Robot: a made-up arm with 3 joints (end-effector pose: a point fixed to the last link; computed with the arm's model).
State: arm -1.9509 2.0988 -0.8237
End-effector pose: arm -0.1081 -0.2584 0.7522 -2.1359 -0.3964 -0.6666
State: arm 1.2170 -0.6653 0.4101
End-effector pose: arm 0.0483 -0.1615 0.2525 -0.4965 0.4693 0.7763
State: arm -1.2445 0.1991 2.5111
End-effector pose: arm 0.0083 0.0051 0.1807 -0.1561 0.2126 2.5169
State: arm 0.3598 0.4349 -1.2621
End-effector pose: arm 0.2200 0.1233 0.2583 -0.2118 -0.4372 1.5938
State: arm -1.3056 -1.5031 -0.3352
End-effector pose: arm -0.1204 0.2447 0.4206 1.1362 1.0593 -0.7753
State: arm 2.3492 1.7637 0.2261
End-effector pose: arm -0.1820 0.3172 0.6150 1.9578 -0.5696 1.4661
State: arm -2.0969 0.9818 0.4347
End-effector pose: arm -0.2505 -0.2280 0.3545 -0.9409 -0.8586 -2.2730
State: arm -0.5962 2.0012 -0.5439
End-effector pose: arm 0.2326 -0.1971 0.7255 -1.0801 -1.6849 -0.0336
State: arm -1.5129 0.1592 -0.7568
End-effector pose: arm -0.0007 -0.1821 0.2146 -0.1478 -0.0689 -0.7545
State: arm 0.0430 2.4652 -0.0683
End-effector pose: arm 0.2032 -0.0656 0.8043 -0.0312 -2.4656 0.0482
